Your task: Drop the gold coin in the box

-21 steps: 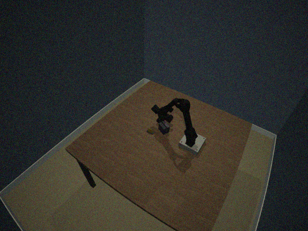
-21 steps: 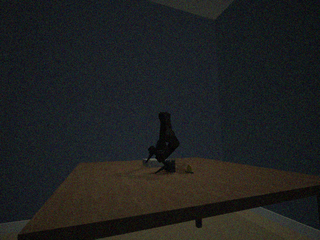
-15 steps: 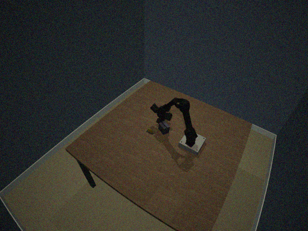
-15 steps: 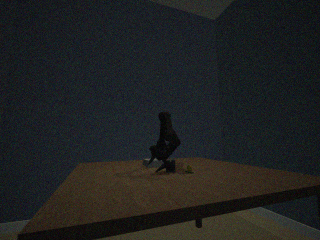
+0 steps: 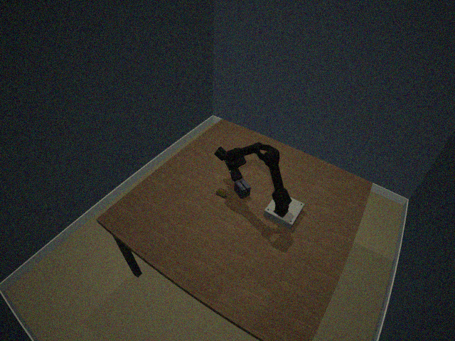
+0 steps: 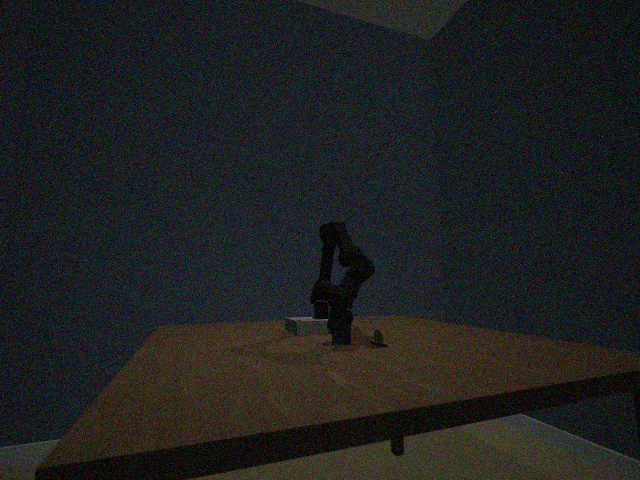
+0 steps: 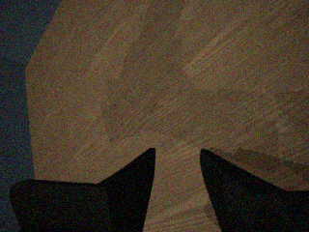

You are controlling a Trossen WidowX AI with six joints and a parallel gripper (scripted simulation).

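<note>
The gold coin is 18 cm to the left of my gripper tip, 7 cm behind it and 4 cm below it.
</note>
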